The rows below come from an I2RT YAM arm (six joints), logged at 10 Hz.
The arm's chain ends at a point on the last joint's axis. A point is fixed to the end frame.
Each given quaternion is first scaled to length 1.
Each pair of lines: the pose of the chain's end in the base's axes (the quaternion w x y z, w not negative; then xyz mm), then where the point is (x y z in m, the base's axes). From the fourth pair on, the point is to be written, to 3 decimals.
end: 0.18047 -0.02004 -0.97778 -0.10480 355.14 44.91 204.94
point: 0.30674 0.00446 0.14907
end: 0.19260 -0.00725 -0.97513 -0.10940 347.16 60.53 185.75
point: 0.29860 0.01965 0.13034
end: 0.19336 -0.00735 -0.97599 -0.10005 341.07 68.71 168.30
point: 0.29258 0.02664 0.11372
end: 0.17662 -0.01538 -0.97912 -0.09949 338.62 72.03 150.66
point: 0.291 0.031 0.095
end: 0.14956 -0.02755 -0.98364 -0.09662 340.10 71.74 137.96
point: 0.294 0.031 0.080
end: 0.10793 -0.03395 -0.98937 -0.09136 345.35 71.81 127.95
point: 0.304 0.031 0.067
